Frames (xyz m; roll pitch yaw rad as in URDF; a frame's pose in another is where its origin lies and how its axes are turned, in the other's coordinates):
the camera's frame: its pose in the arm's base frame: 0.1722 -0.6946 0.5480 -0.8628 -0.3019 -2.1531
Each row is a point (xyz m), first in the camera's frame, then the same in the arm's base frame.
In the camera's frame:
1: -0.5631 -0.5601 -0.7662
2: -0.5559 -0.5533 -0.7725
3: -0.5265 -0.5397 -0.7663
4: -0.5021 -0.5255 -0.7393
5: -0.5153 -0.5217 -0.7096
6: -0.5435 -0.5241 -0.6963
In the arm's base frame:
1: -0.3344 0.2568 0.3111
2: -0.3400 0.2489 0.3044
3: -0.3451 0.2165 0.3071
4: -0.3320 0.1823 0.3208
5: -0.3015 0.1832 0.3326
6: -0.2778 0.2036 0.3342

